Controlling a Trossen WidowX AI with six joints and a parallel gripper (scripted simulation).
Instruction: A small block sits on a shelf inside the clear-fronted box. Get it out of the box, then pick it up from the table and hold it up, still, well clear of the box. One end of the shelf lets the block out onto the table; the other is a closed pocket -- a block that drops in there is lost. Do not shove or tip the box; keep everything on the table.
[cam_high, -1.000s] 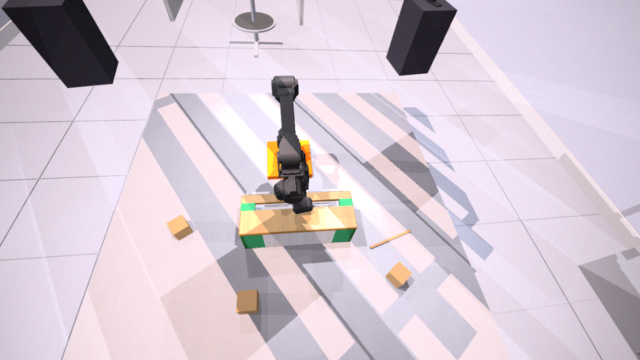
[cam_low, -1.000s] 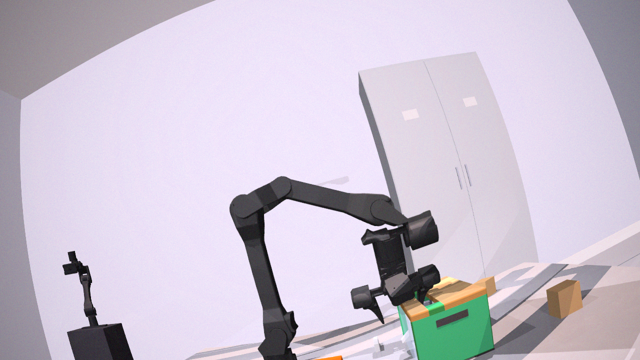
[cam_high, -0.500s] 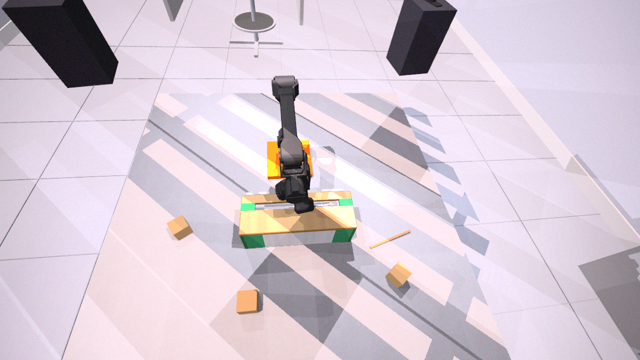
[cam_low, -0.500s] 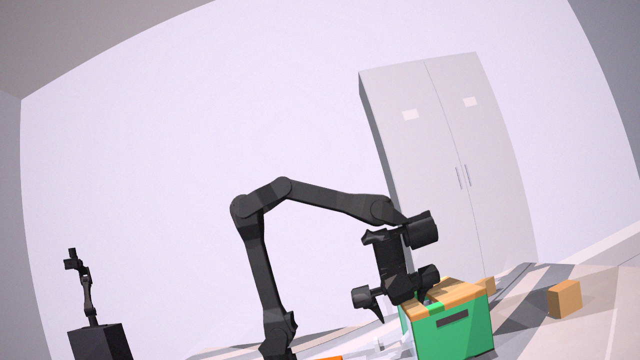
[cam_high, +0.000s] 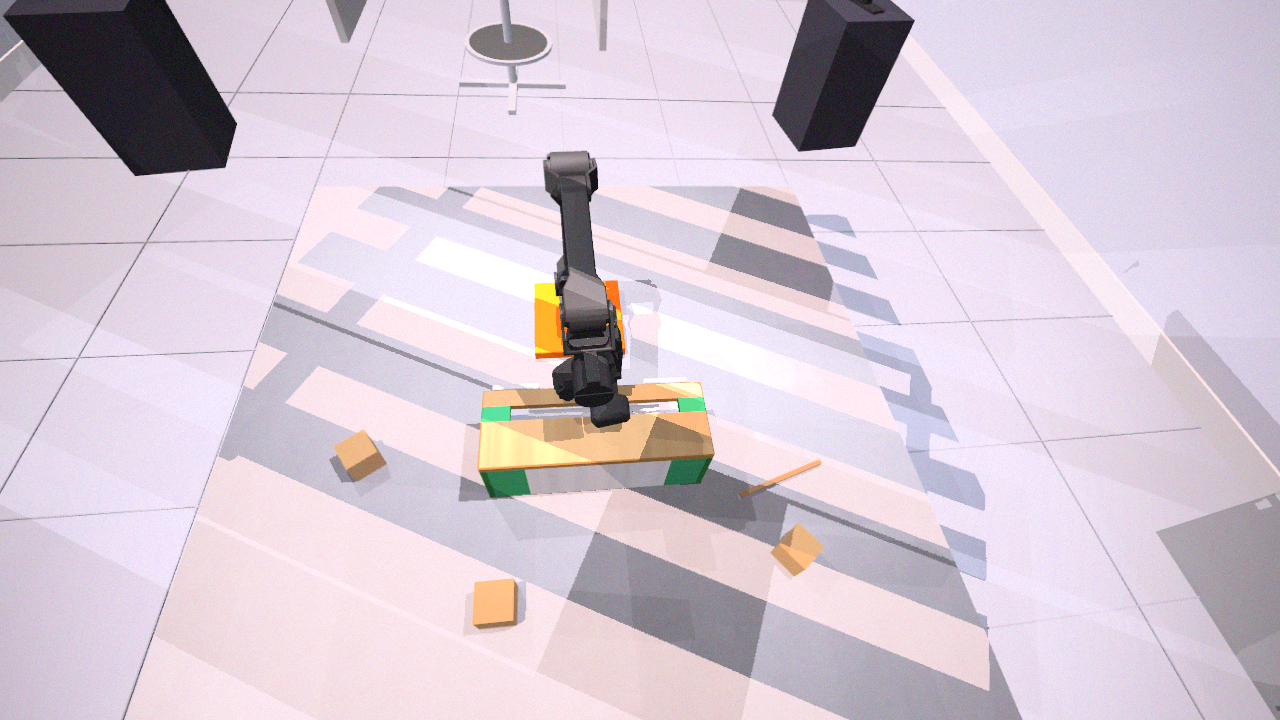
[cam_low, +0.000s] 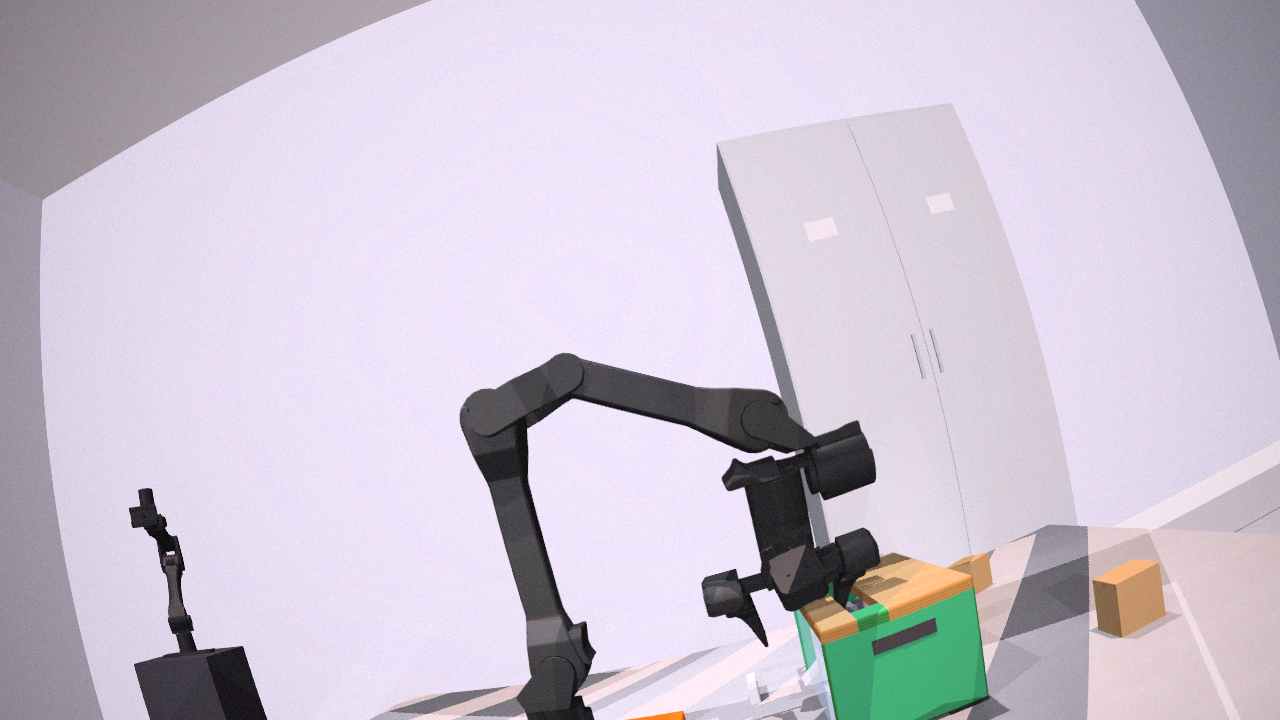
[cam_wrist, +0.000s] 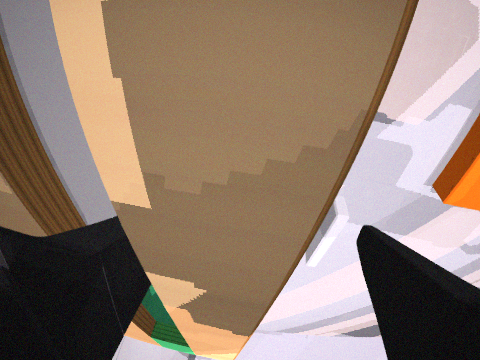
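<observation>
My gripper tip is 6 cm short of the grey block and 1 cm to the right of it. From my gripper tip the other things lie so: thin stick (20 cm ahead, 27 cm to the left, 8 cm below); box (3 cm ahead, 6 cm to the right, 2 cm below).
</observation>
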